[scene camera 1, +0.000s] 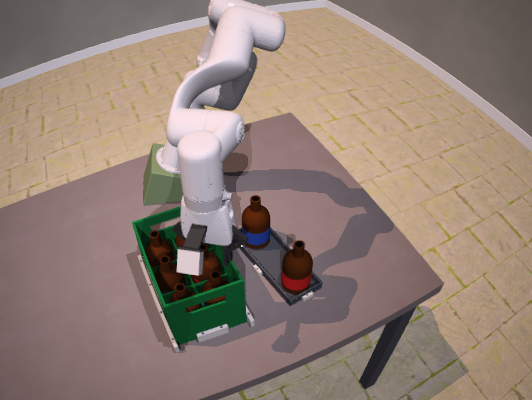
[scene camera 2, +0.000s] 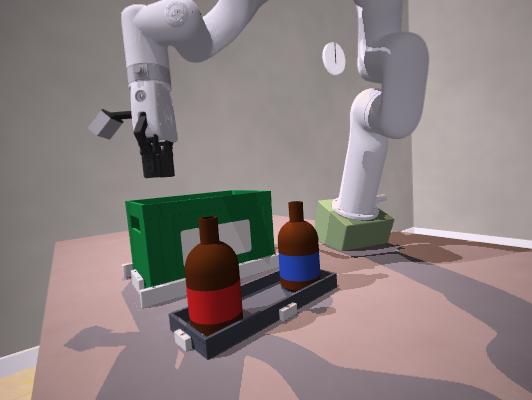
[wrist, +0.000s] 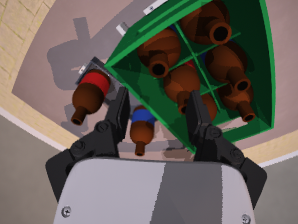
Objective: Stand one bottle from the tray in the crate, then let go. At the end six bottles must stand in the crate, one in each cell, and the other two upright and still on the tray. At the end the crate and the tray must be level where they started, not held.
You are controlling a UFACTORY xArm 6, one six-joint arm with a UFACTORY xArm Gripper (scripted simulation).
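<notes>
Dark tray [scene camera 2: 262,298] [scene camera 1: 269,259]. Green crate [scene camera 2: 169,229] [wrist: 129,71]. My gripper [scene camera 2: 160,177] [scene camera 1: 212,258] [wrist: 158,99].
</notes>
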